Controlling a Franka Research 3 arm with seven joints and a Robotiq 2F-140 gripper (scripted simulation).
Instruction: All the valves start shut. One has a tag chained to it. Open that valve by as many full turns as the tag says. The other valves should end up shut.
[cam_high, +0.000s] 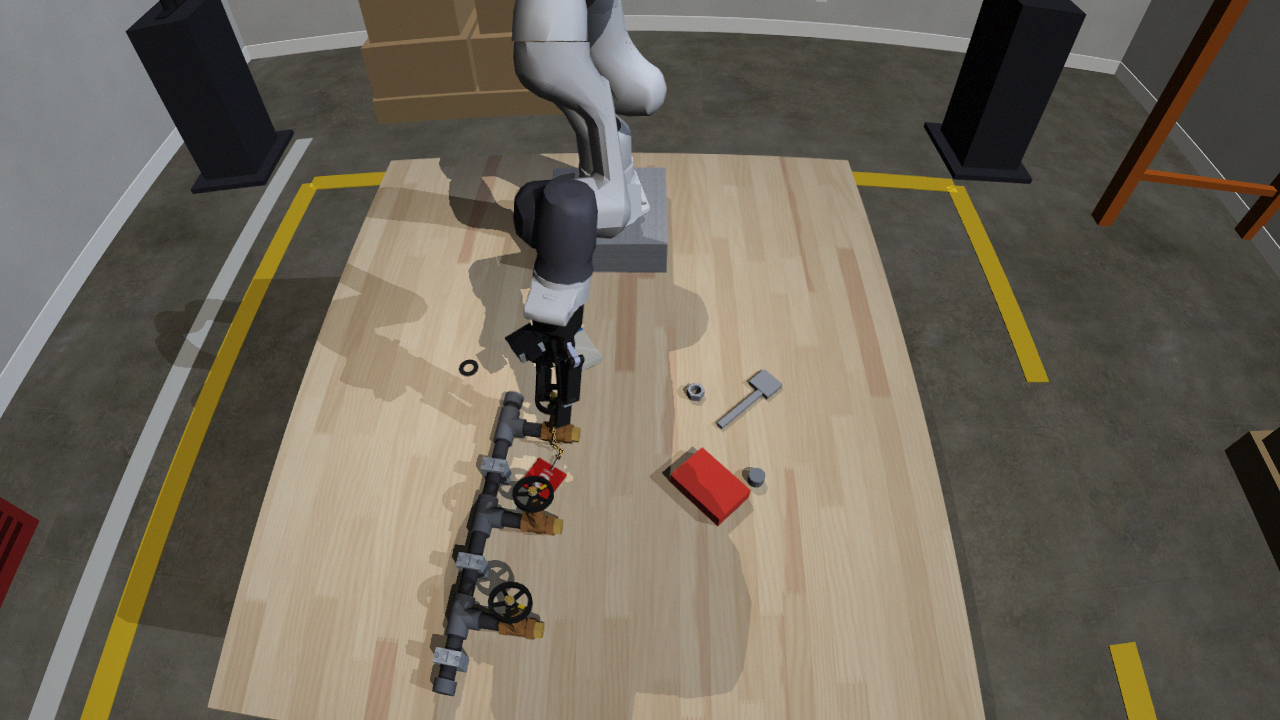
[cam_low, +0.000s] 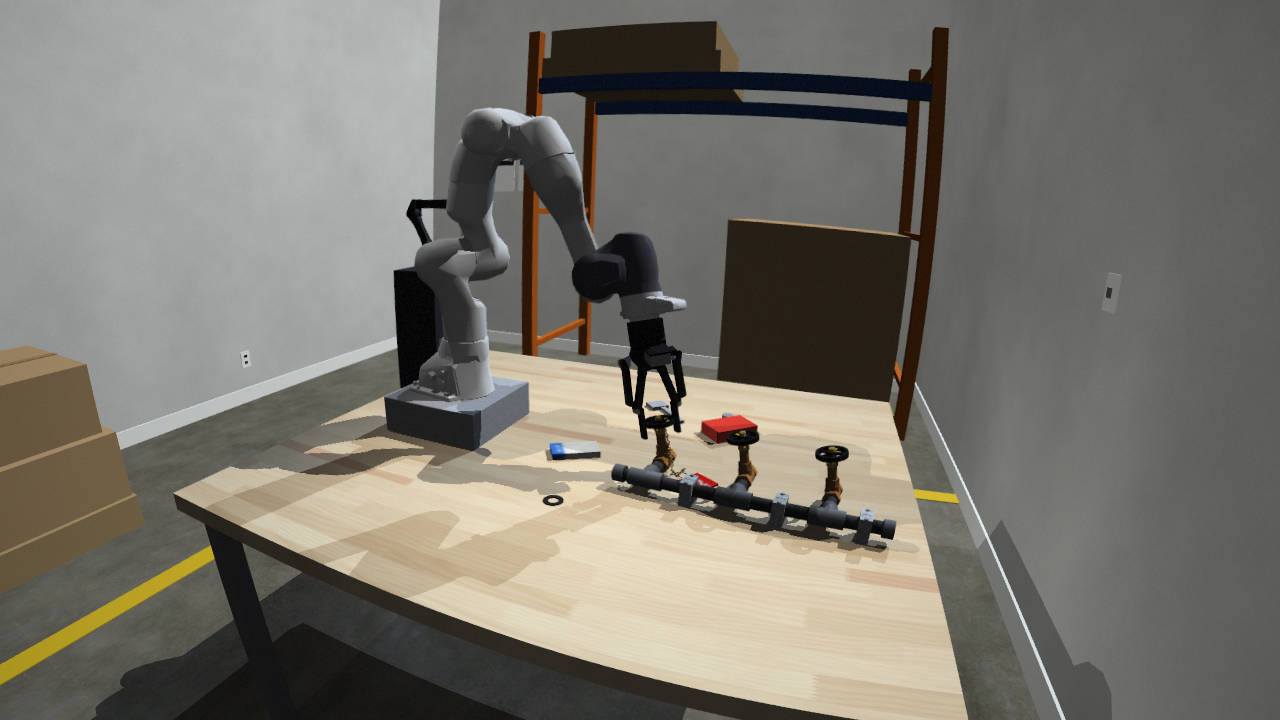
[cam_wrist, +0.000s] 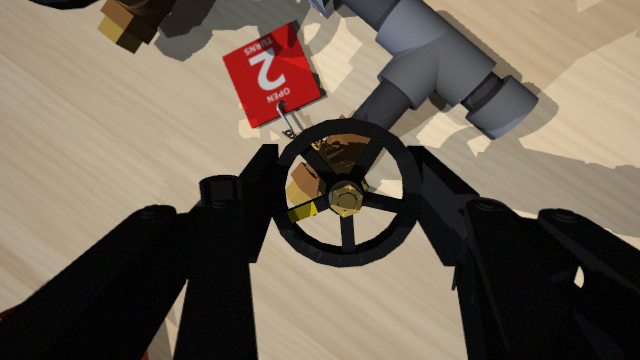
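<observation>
The red tag is 120 mm below my hand, 90 mm ahead of it and 20 mm to the right of it. From my hand the other things lie so: blue-and-white box: 200 mm behind, 110 mm below, 30 mm to the left; then nut: 260 mm to the left, 110 mm below, 80 mm behind; then black washer: 200 mm to the right, 160 mm behind, 120 mm below.
</observation>
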